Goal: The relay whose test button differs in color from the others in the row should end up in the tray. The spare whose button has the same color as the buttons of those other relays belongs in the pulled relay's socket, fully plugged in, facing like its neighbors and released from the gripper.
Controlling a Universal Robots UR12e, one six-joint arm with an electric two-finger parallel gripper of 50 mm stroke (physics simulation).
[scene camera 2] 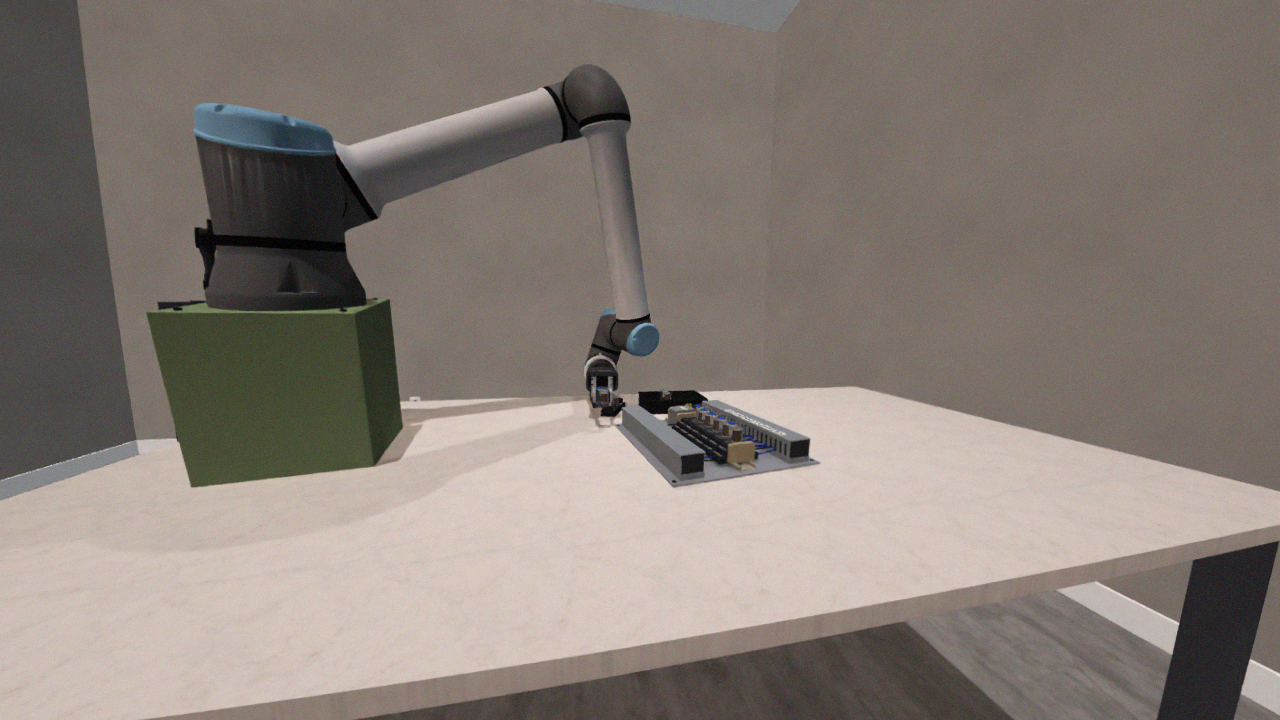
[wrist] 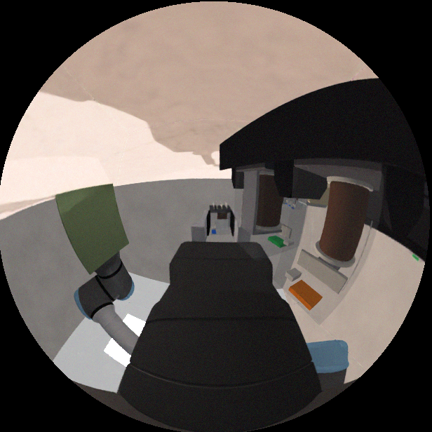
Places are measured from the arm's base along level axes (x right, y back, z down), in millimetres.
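Where they show: gripper, between the fingertips: (scene camera 2: 602,397); arm's base, origin of its link: (scene camera 2: 294,303).
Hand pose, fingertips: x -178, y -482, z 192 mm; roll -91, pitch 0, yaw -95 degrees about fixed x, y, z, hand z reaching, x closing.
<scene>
Things, the pixels of their top centre, and the offset from my fingertips. "spot": a spot on its surface instead.
- clear relay with a blue test button, centre of its top: (scene camera 2: 602,386) dz -24, dx +5, dy +0 mm
- black spare holder, centre of its top: (scene camera 2: 613,402) dz +44, dx -142, dy -18 mm
- relay row, a spot on its surface: (scene camera 2: 718,425) spot: dz +19, dx +144, dy -218 mm
- black tray, a spot on its surface: (scene camera 2: 689,401) spot: dz +37, dx -120, dy -209 mm
- small relay-like thing, centre of its top: (scene camera 2: 666,389) dz +20, dx -196, dy -157 mm
- panel, centre of its top: (scene camera 2: 702,436) dz +57, dx +95, dy -200 mm
- beige end block, centre of its top: (scene camera 2: 741,442) dz +27, dx +217, dy -238 mm
My gripper (scene camera 2: 605,402) (wrist: 219,217) is shut on a clear relay with a blue test button (scene camera 2: 602,392) (wrist: 221,217). Its pins show in the wrist view, pointing at the table side. The black spare holder (scene camera 2: 612,410) (wrist: 320,125) is close beside it. Two spares stand in the holder: one with a green button (wrist: 269,202) and one with an orange button (wrist: 344,220). The relay row (scene camera 2: 718,425) is on the panel; blue shows on some tops, but the pulled relay's socket cannot be made out. The black tray (scene camera 2: 689,401) holds a small relay-like thing (scene camera 2: 665,394), its button colour too small to tell.
Grey wire ducts (scene camera 2: 660,437) (scene camera 2: 756,428) run along both sides of the relay row on the panel (scene camera 2: 716,475). A beige end block (scene camera 2: 741,452) stands at the near end of the row. The green robot pedestal (scene camera 2: 268,394) (wrist: 92,225) stands to the left on the table.
</scene>
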